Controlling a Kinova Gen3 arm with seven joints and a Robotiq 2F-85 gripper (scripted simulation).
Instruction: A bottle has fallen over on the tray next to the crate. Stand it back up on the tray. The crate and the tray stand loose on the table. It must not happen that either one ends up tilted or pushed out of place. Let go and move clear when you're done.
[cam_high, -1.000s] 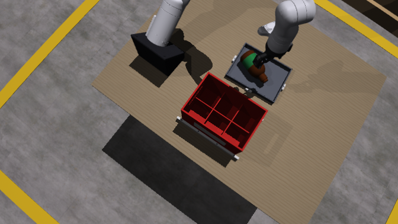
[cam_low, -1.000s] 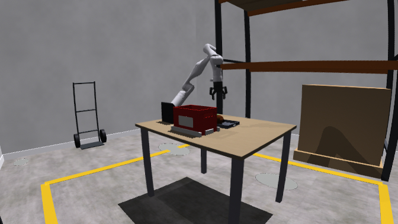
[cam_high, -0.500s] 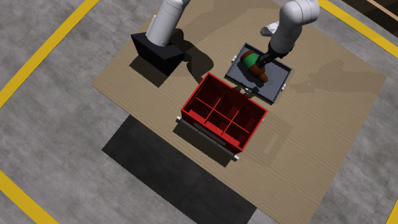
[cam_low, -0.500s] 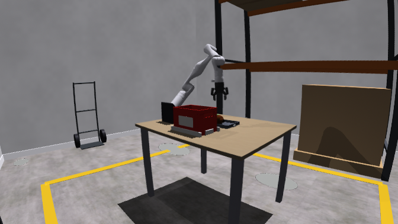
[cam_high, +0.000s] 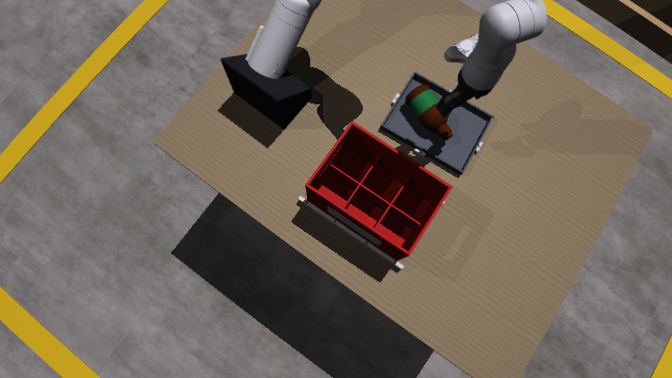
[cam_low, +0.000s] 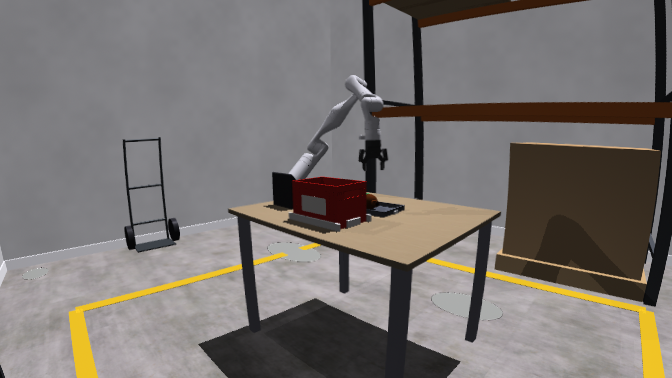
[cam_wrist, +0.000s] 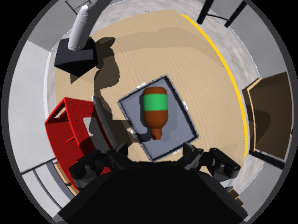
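Now: hand 170 mm above the bottle, 50 mm past it and 20 mm to the right of it. The rest, counted from my hand: tray (190 mm below, 30 mm behind, 20 mm to the left); then red crate (260 mm to the right, 120 mm below, 10 mm behind).
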